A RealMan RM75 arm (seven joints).
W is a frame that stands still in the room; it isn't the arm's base.
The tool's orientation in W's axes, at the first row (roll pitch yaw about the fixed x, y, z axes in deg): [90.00, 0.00, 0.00]
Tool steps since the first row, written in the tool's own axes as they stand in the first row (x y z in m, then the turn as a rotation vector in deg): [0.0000, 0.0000, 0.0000, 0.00, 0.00, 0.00]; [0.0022, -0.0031, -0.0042, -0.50, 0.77, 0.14]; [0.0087, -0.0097, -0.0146, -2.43, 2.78, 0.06]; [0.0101, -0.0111, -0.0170, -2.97, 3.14, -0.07]
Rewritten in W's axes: [0.0000, 0.0000, 0.0000, 0.00, 0.00, 0.00]; [0.0022, 0.0042, -0.0031, -0.50, -0.14, 0.77]; [0.0087, 0.0146, -0.0097, -2.43, -0.06, 2.78]; [0.0101, 0.0170, -0.0111, -2.97, 0.07, 3.14]
